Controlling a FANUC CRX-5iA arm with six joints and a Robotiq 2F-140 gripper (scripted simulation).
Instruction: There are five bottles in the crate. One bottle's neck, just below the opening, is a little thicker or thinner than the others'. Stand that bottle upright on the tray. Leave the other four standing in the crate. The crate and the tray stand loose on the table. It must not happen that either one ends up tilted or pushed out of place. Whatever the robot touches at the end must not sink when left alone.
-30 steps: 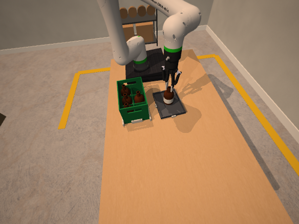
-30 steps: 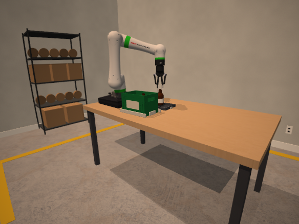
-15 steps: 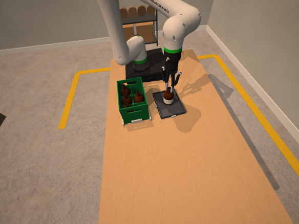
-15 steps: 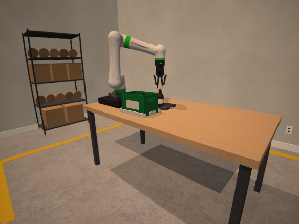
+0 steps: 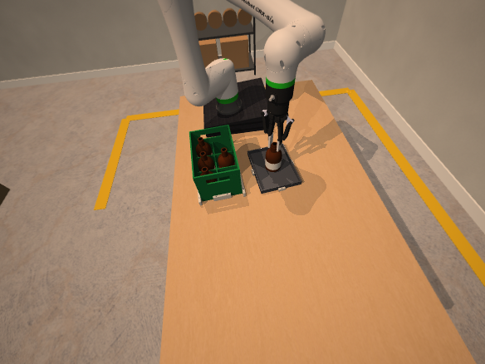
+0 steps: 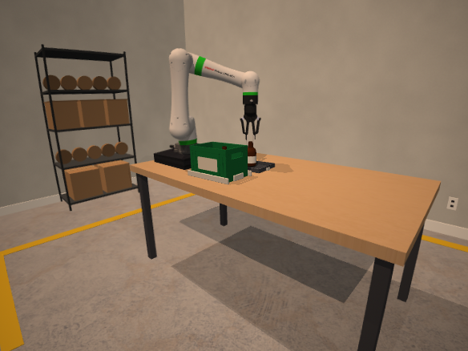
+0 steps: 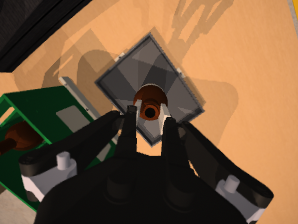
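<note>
Right now my hand is 90 mm above the glass bottle. Round my hand: dark grey tray (160 mm below); then green crate (30 mm behind, 260 mm to the right, 90 mm below).
</note>
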